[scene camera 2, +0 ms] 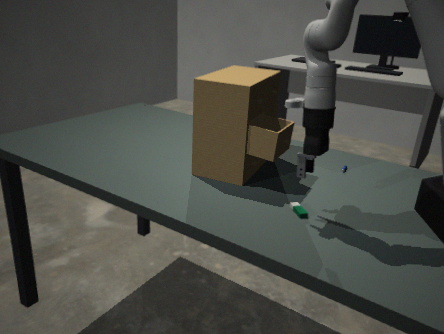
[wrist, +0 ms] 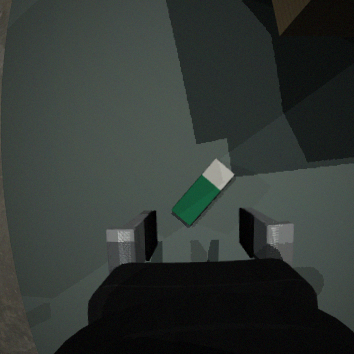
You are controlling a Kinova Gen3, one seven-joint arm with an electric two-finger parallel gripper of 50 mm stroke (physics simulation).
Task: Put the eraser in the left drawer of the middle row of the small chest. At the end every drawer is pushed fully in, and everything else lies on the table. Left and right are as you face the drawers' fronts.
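Places are measured from the arm's base along level axes (x left, y back, z up), in centimetres.
Pixels of known places: gripper, fingertip midpoint: [scene camera 2: 305,174] [wrist: 197,226].
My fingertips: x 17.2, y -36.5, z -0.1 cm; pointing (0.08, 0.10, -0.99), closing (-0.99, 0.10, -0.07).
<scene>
Ahead of a thing's pixels: the offset from my fingertips to its top centre. "*": to the spot under its first point. Level surfaces: height alone.
The eraser {dz -10.1, dx +0.0, dy -0.4 cm} [scene camera 2: 299,210] [wrist: 200,195], green with a white end, lies flat on the table, slanted in the wrist view. The small wooden chest {dz +19.6, dx -21.5, dy -30.3 cm} [scene camera 2: 220,130] stands on the table. One of its drawers {dz +8.9, dx -14.2, dy -18.8 cm} [scene camera 2: 263,143] is pulled out at about middle height; its inside is mostly hidden in the scene view. My gripper [scene camera 2: 306,169] [wrist: 197,226] is open and empty, pointing down above the table in front of the drawer. In the wrist view the eraser lies just beyond the fingertips, roughly between their lines, and below them.
A small blue object {dz -10.4, dx -38.2, dy +4.1 cm} [scene camera 2: 344,169] lies on the table {dz -11.4 cm} [scene camera 2: 125,150] beyond the gripper. A corner of wood {* dz +1.8, dx -7.0, dy -11.6 cm} [wrist: 290,15] shows at the upper right of the wrist view. A desk [scene camera 2: 417,76] with a monitor [scene camera 2: 382,37] stands behind the table.
</scene>
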